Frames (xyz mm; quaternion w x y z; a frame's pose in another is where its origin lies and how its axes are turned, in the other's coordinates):
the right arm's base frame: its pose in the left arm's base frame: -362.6 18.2 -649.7 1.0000 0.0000 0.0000 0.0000
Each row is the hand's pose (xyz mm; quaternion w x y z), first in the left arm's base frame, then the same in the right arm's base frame.
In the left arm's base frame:
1: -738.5 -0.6 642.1 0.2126 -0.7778 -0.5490 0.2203
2: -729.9 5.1 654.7 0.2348 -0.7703 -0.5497 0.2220
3: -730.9 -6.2 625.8 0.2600 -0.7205 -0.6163 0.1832
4: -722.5 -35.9 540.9 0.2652 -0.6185 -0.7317 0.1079
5: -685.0 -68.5 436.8 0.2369 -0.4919 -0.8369 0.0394
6: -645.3 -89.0 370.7 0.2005 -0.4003 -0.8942 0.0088
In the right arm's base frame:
1: -375.9 -18.8 1291.8 0.2126 -0.7778 -0.5490 0.2203
2: -367.3 -13.1 1304.4 0.2348 -0.7703 -0.5497 0.2220
3: -368.3 -24.4 1275.5 0.2600 -0.7205 -0.6163 0.1832
4: -359.9 -54.1 1190.6 0.2652 -0.6185 -0.7317 0.1079
5: -322.4 -86.7 1086.5 0.2369 -0.4919 -0.8369 0.0394
6: -282.7 -107.2 1020.4 0.2005 -0.4003 -0.8942 0.0088

